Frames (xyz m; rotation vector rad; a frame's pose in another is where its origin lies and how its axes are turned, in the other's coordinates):
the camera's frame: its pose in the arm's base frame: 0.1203 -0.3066 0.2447 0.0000 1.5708 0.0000
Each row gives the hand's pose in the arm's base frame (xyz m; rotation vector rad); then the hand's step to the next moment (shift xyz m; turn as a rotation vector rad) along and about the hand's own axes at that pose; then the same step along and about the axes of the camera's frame.
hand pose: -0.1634 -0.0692 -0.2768 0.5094 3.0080 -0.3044
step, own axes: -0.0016 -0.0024 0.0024 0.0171 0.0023 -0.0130
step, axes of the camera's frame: 0.0017 -0.0032 0.0008 -0.0105 0.0103 -0.0159
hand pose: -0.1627 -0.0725 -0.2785 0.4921 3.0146 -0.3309
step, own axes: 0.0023 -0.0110 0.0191 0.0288 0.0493 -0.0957
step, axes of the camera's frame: 0.0166 -0.0137 -0.0051 -0.0804 0.0757 -0.0146
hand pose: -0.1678 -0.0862 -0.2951 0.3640 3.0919 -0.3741
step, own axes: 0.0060 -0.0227 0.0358 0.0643 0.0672 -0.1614
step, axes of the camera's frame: 0.0297 -0.0285 -0.0118 -0.1389 0.1162 -0.0436
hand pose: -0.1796 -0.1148 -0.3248 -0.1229 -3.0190 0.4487
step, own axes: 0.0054 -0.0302 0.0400 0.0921 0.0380 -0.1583
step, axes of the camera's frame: 0.0289 -0.0398 -0.0113 -0.1466 0.0900 -0.0735
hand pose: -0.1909 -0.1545 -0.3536 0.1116 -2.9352 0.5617
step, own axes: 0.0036 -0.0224 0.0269 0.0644 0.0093 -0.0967
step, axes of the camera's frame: 0.0160 -0.0309 -0.0049 -0.0959 0.0417 -0.0515
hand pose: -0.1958 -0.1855 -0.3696 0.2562 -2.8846 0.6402
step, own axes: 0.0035 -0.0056 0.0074 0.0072 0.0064 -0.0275
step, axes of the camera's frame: 0.0036 -0.0086 -0.0032 -0.0235 0.0167 -0.0046
